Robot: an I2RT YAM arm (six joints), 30 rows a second.
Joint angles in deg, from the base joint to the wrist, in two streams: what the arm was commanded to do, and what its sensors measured. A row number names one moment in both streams.
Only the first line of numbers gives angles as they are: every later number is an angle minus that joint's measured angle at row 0.
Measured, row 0:
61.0, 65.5, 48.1, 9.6, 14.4, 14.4
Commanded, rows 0 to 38:
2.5, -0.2, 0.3, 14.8, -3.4, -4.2
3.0, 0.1, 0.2, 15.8, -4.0, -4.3
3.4, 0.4, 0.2, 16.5, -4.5, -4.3
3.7, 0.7, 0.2, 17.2, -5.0, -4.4
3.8, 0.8, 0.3, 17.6, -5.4, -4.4
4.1, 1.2, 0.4, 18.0, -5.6, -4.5
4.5, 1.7, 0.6, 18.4, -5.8, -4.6
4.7, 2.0, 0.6, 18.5, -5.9, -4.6
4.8, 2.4, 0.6, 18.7, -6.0, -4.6
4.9, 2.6, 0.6, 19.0, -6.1, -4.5
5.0, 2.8, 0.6, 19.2, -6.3, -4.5
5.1, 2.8, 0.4, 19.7, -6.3, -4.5
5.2, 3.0, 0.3, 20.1, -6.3, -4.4
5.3, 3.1, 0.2, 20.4, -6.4, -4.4
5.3, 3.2, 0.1, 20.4, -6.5, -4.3
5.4, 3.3, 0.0, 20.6, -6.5, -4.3
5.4, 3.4, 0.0, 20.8, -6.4, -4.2
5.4, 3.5, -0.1, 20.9, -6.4, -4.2
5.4, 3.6, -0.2, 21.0, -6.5, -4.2
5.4, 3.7, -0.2, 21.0, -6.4, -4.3
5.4, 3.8, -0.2, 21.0, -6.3, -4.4
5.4, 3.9, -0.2, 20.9, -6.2, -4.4
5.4, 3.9, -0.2, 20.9, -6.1, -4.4
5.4, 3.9, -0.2, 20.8, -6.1, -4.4
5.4, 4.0, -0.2, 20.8, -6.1, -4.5
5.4, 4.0, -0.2, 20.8, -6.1, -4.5
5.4, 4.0, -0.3, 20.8, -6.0, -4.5
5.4, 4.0, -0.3, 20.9, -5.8, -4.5
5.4, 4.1, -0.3, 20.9, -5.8, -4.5
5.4, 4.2, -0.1, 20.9, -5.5, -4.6
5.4, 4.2, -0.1, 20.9, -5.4, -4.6
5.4, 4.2, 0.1, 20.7, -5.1, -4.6
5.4, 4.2, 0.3, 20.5, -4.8, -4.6
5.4, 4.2, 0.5, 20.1, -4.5, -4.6
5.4, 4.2, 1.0, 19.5, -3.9, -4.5
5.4, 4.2, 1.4, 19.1, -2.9, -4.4
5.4, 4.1, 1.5, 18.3, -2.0, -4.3
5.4, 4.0, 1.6, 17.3, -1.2, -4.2
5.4, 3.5, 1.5, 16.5, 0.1, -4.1
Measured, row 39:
5.1, 4.4, -0.5, 15.4, -4.8, -4.1
